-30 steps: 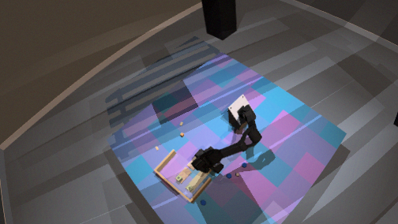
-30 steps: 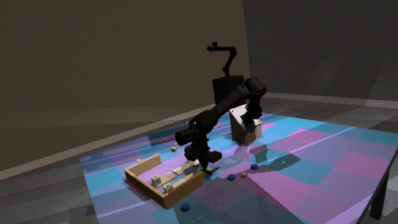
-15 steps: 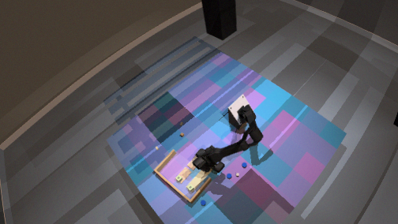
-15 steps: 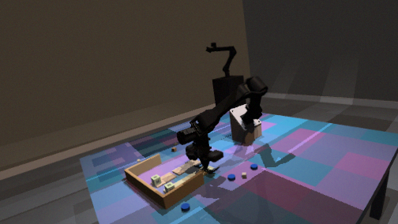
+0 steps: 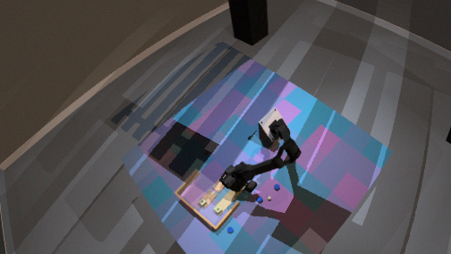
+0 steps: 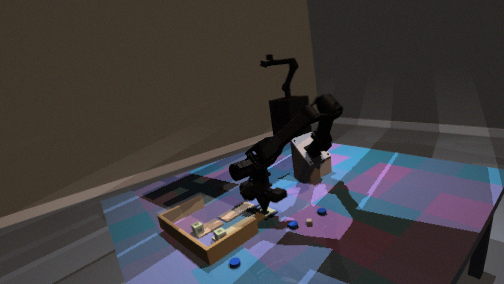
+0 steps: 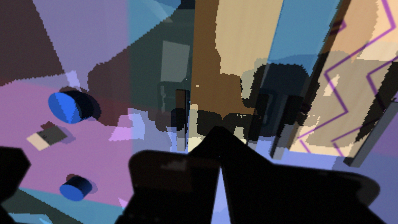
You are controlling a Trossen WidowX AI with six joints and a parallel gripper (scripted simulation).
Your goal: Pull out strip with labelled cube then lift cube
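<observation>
My gripper tip is now 90 mm short of the strip and 10 mm to the right of it. Round my gripper tip: cream cube: 170 mm to the left, 40 mm behind.
</observation>
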